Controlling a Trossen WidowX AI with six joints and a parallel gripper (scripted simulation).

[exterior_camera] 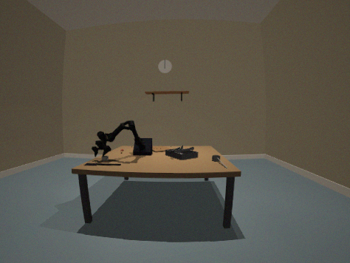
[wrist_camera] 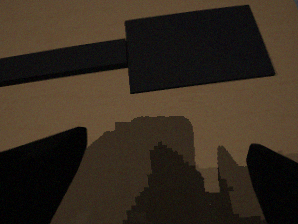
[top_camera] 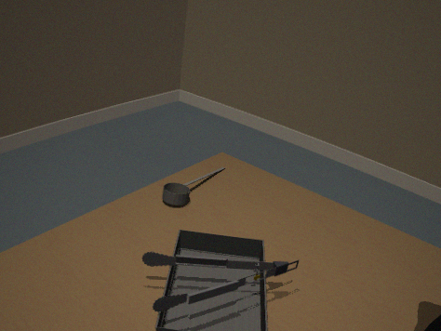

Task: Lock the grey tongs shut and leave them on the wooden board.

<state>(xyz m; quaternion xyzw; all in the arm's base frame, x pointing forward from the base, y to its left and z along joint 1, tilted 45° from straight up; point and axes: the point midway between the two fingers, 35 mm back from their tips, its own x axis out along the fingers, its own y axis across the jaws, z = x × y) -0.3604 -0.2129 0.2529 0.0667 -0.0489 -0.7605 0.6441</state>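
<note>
Now: the yellow piece 700 mm ahead of my gripper tip, 200 mm to the left of it and 20 mm above it. From my gripper tip the other things lie so: dark strip (40 mm ahead, 100 mm to the right, 50 mm below); small white cylinder (30 mm ahead, 100 mm to the left, 30 mm below); red thing (90 mm ahead, 560 mm to the left, 50 mm below).
</note>
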